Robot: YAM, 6 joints.
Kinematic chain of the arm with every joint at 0, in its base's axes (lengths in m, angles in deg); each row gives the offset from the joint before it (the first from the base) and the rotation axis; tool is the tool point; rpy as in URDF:
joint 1: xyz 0 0 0.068 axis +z
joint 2: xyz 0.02 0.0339 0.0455 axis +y
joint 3: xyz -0.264 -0.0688 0 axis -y
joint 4: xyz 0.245 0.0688 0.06 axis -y
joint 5: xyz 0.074 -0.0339 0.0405 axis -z
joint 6: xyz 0.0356 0 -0.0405 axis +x
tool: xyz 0 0 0 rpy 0 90 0
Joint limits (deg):
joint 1: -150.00..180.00
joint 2: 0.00..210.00
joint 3: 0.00..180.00
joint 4: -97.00..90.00
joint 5: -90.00..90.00
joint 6: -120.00..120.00
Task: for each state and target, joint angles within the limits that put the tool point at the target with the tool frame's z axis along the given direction. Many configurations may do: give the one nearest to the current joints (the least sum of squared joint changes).
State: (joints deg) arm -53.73 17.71 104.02 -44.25 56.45 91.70
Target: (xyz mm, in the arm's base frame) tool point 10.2 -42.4 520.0 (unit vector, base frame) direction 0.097 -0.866 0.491
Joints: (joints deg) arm -59.77 33.87 73.73 -8.23 20.62 91.70
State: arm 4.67 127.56 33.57 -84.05 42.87 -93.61
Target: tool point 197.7 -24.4 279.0 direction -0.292 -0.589 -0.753
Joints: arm -0.94 81.69 68.02 -96.87 36.44 -93.61
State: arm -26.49 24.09 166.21 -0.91 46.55 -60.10
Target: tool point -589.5 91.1 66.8 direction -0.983 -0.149 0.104
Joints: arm -9.86 0.09 179.84 -6.05 18.38 -60.10
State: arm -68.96 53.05 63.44 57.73 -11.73 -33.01
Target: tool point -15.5 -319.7 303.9 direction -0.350 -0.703 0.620
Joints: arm -90.59 92.63 44.01 89.89 20.03 -33.01
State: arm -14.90 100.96 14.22 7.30 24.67 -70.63
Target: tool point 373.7 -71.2 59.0 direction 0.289 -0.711 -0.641
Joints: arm -7.20 122.75 60.16 2.97 42.01 -70.63
